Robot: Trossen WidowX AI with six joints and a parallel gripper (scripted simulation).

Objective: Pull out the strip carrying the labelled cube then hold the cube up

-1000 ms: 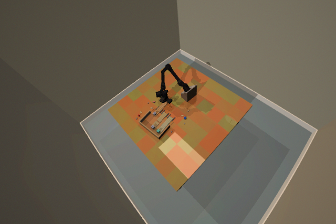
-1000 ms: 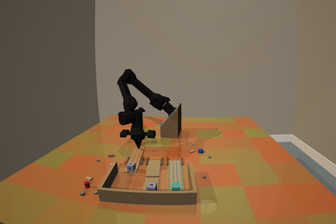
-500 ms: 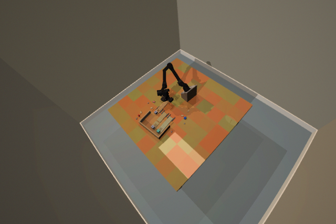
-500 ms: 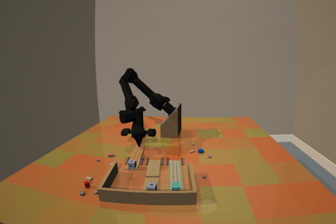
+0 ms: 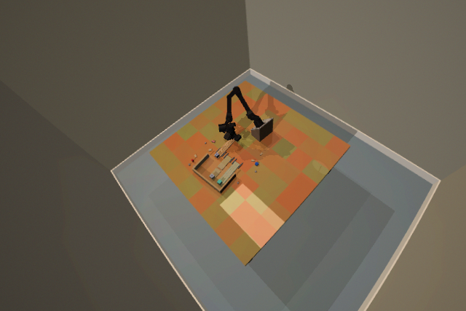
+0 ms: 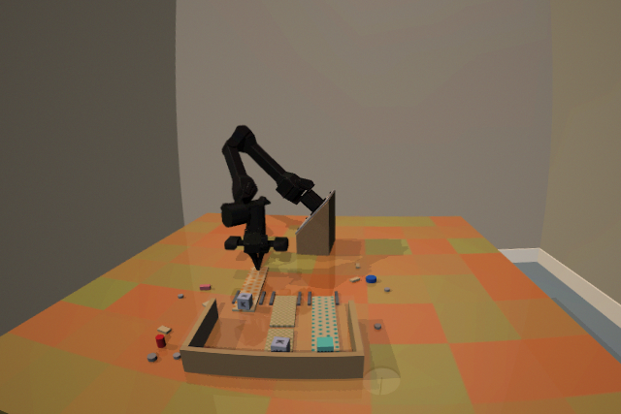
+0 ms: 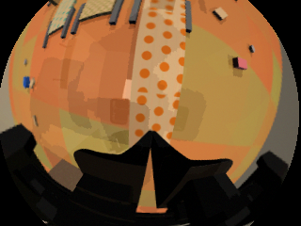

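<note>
Right now my gripper tip is 100 mm short of the strip and 20 mm to the right of it. Also, from my gripper tip: pink piece 140 mm ahead, 110 mm to the right; red cylinder 400 mm ahead, 70 mm to the right, 10 mm above; blue disc 20 mm ahead, 340 mm to the left.
</note>
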